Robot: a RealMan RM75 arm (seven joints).
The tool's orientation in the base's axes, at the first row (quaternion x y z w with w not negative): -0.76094, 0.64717, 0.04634, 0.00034
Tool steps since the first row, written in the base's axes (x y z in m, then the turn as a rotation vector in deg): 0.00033, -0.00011, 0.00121, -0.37, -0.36, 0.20; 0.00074, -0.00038, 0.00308, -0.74, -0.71, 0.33; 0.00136, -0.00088, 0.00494, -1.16, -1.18, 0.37; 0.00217, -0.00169, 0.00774, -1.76, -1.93, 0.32; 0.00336, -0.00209, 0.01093, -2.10, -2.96, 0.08; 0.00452, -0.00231, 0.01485, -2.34, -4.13, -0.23; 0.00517, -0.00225, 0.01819, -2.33, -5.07, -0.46; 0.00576, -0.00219, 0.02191, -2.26, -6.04, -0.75; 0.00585, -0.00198, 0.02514, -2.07, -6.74, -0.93
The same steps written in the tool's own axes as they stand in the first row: 0.00007, -0.00024, -0.00123, 0.28, 0.43, -0.19; 0.00027, -0.00048, -0.00314, 0.56, 0.86, -0.32; 0.00073, -0.00090, -0.00507, 0.95, 1.36, -0.36; 0.00146, -0.00140, -0.00796, 1.60, 2.07, -0.31; 0.00181, -0.00232, -0.01124, 2.58, 2.55, -0.11; 0.00194, -0.00319, -0.01524, 3.71, 2.96, 0.14; 0.00174, -0.00365, -0.01861, 4.66, 3.09, 0.31; 0.00151, -0.00401, -0.02235, 5.64, 3.16, 0.54; 0.00109, -0.00395, -0.02556, 6.38, 3.08, 0.66
